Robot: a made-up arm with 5 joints.
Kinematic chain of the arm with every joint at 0, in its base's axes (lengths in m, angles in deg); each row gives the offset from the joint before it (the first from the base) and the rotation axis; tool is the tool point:
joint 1: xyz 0 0 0.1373 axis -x
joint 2: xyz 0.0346 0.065 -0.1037 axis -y
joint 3: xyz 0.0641 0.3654 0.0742 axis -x
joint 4: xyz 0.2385 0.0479 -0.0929 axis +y
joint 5: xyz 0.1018 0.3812 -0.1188 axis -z
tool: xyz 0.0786 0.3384 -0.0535
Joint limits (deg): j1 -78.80..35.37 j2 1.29..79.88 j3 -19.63..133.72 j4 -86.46..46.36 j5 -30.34..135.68
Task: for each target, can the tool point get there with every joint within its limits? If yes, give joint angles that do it. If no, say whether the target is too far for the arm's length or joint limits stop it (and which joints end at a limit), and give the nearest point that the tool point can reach.
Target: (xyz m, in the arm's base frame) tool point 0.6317 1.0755 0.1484
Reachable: yes | joints 9.04 58.71 31.61 -53.99 1.29
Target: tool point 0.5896 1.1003 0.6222
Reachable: yes | joints -27.74 15.24 -8.08 9.24 15.78
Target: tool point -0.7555 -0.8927 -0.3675
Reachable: no: joint limits stop it (at a limit: joint 1, joint 2, joint 3, joint 4) | nearest point -0.0701 -0.4320 0.0304 | short by 0.917 m
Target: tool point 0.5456 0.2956 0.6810
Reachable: yes | joints -15.30 73.69 37.97 8.81 107.78
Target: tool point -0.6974 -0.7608 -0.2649
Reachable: no: joint limits stop it (at a limit: joint 1, joint 2, joint 3, joint 4) | nearest point -0.0848 -0.4256 0.0501 | short by 0.766 m
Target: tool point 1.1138 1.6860 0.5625
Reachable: no: too far | nearest point 0.6699 1.1339 0.4233 | short by 0.722 m
